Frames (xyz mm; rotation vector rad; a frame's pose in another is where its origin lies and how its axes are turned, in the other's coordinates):
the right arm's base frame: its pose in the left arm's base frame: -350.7 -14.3 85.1 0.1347 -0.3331 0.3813
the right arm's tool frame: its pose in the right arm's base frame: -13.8 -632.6 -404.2 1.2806 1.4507 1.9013
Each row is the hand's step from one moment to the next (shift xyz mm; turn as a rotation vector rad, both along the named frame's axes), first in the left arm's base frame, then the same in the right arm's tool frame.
Working: the left arm's base frame: its pose in the right arm's tool frame: 336.6 72.8 521.4 -0.7211 -1.4832 -2.3578

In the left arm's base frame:
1: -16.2 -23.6 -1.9 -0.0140 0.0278 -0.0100
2: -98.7 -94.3 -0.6 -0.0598 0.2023 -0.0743
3: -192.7 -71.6 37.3 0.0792 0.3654 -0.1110
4: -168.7 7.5 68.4 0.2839 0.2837 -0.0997
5: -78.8 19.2 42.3 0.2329 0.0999 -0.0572
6: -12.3 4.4 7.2 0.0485 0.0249 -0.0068
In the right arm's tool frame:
1: 2.1 8.1 -27.4 0.0221 -0.0218 0.0102
2: 38.8 37.3 -125.4 0.1250 -0.1586 0.0962
3: 138.8 57.4 -145.3 0.0744 -0.2581 0.2827
4: 163.9 51.2 -60.8 -0.1331 -0.2037 0.3344
5: 86.7 26.2 -12.7 -0.1647 -0.0862 0.1815
6: 14.4 4.0 -0.7 -0.0310 -0.0152 0.0427

